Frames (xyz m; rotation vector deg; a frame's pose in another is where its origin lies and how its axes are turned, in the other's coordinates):
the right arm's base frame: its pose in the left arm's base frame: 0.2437 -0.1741 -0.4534 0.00 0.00 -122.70
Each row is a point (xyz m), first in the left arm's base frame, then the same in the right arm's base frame.
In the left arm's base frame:
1: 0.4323 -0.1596 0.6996
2: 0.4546 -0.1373 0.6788
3: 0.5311 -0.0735 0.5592
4: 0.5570 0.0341 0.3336
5: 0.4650 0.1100 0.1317
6: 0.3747 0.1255 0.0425
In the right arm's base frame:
1: -0.1141 0.1509 1.1530
2: -0.1449 0.1576 1.1322
3: -0.2399 0.1875 1.0126
4: -0.3445 0.1512 0.7870
5: -0.3586 0.0327 0.5851
6: -0.3229 -0.0516 0.4959

